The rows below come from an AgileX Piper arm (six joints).
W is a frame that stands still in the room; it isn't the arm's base.
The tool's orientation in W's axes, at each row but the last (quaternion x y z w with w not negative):
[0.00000 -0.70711 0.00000 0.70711]
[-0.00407 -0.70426 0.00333 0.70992]
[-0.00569 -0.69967 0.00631 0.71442]
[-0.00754 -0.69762 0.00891 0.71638]
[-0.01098 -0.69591 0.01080 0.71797]
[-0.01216 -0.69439 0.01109 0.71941]
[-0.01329 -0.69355 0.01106 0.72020]
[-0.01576 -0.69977 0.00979 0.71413]
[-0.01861 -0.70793 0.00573 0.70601]
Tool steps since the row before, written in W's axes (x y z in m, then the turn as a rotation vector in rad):
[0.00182 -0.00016 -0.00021 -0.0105 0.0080 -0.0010]
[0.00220 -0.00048 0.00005 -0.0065 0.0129 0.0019]
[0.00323 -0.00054 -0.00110 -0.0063 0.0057 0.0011]
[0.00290 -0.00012 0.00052 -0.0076 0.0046 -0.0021]
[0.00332 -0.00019 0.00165 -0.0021 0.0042 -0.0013]
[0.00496 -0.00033 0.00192 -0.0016 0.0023 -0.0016]
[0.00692 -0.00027 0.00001 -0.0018 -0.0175 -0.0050]
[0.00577 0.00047 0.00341 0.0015 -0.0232 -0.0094]
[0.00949 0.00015 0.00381 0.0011 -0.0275 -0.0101]
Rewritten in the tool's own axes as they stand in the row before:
[-0.00021 -0.00016 -0.00182 -0.0010 0.0080 0.0105]
[0.00006 -0.00048 -0.00220 0.0020 0.0129 0.0065]
[-0.00104 -0.00052 -0.00325 0.0011 0.0057 0.0063]
[0.00059 -0.00014 -0.00288 -0.0022 0.0047 0.0075]
[0.00175 -0.00024 -0.00327 -0.0012 0.0042 0.0021]
[0.00208 -0.00039 -0.00489 -0.0016 0.0023 0.0015]
[0.00026 -0.00025 -0.00692 -0.0057 -0.0173 0.0015]
[0.00354 0.00039 -0.00570 -0.0102 -0.0228 -0.0019]
[0.00379 0.00019 -0.00950 -0.0110 -0.0271 -0.0016]

